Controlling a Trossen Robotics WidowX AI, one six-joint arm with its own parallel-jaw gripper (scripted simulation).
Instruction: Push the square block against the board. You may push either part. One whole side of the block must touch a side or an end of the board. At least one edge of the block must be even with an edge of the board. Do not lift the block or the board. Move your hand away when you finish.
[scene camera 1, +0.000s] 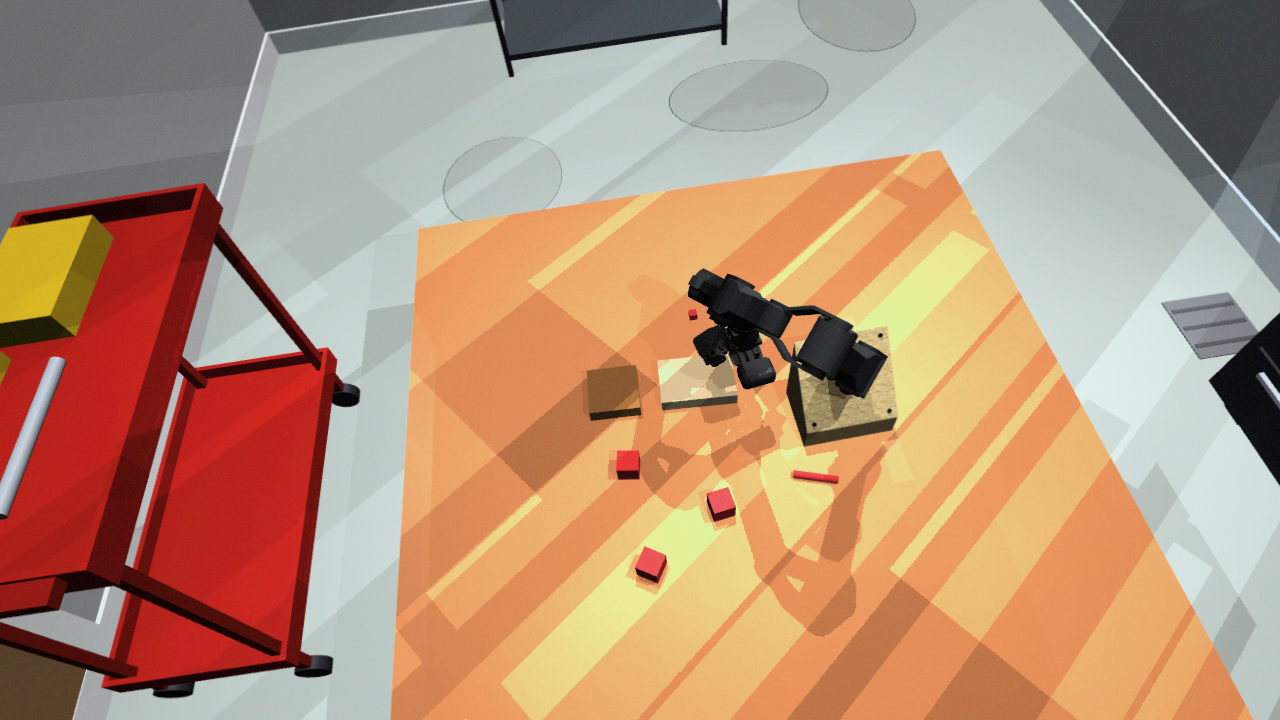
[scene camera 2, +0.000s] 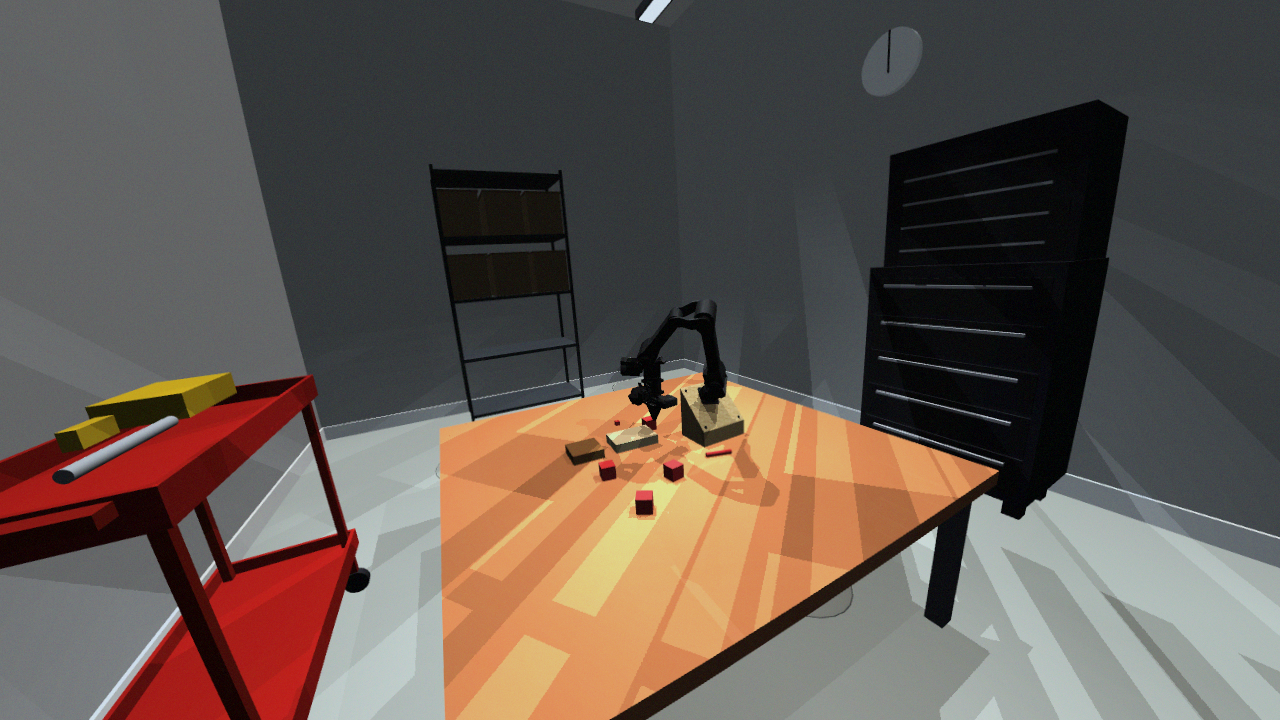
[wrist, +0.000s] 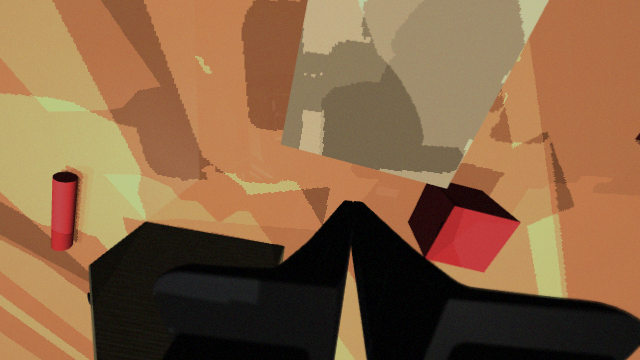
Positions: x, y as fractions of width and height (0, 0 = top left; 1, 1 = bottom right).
A board (scene camera 1: 0.54, 0.53) is 144 cm from the lens. A brown square block (scene camera 1: 0.48, 0.55) is 144 cm from the lens. A red cube (scene camera 1: 0.51, 0.78): 127 cm from the lens. A red cube (scene camera 1: 0.56, 0.70) is 131 cm from the lens.
